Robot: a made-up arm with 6 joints.
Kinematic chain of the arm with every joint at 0, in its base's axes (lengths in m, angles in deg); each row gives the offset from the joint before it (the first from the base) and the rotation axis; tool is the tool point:
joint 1: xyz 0 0 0.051 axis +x
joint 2: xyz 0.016 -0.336 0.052 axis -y
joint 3: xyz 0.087 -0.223 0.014 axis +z
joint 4: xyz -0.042 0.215 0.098 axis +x
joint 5: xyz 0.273 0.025 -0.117 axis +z
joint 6: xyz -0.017 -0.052 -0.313 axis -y
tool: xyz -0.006 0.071 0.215
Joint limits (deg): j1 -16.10..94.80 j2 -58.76..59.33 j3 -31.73..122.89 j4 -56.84..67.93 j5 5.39..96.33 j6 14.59..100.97
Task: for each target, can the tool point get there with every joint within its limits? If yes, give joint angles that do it. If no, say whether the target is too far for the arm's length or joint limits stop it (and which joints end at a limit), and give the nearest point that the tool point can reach.
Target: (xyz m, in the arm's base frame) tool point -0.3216 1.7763 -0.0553
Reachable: no: too far | nearest point -0.0030 0.6028 -0.1915 | short by 1.224 m
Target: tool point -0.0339 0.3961 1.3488
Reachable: no: joint limits stop it (at a limit: joint 1, joint 2, joint 3, joint 4, joint 5, joint 6) | nearest point 0.1901 -0.1284 0.5744 | short by 0.962 m
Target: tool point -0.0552 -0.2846 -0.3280
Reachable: yes | joints 28.69 -40.98 58.24 -0.88 64.16 66.09
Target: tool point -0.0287 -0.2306 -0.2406
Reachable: yes | joints 34.95 -45.63 70.67 -4.03 81.73 38.12
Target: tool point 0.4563 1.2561 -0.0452
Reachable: no: joint limits stop it (at a limit: joint 1, joint 3, joint 4, joint 5, joint 6) | nearest point 0.2240 0.5740 -0.0913 | short by 0.722 m
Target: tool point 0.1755 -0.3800 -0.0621
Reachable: yes | joints 20.44 39.03 73.21 -14.50 71.95 41.03
